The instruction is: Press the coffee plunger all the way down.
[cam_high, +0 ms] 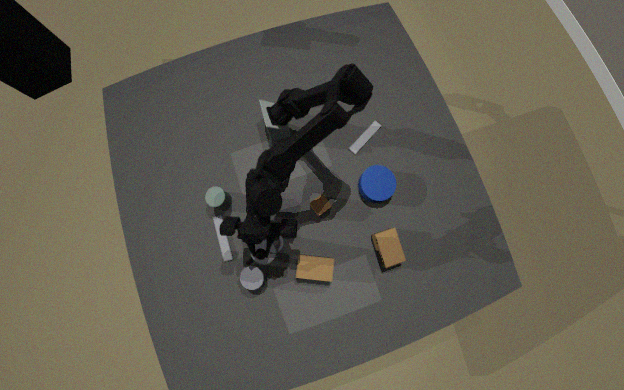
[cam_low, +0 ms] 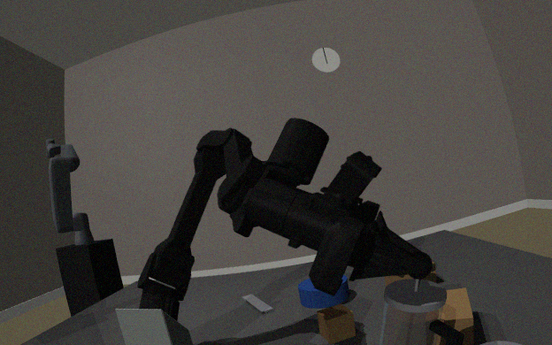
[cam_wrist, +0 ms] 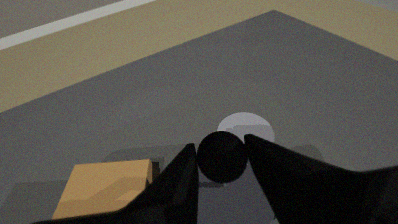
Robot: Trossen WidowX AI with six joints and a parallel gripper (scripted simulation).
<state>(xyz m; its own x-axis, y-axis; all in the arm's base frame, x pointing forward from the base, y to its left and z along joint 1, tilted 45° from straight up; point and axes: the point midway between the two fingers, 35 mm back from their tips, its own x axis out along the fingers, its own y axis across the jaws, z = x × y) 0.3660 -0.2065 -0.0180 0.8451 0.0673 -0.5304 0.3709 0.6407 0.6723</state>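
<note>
Now: the coffee press 90 mm below my gripper tip and 20 mm behind it. Also, from my gripper tip: blue disc 410 mm to the left, 150 mm below, 90 mm behind.
</note>
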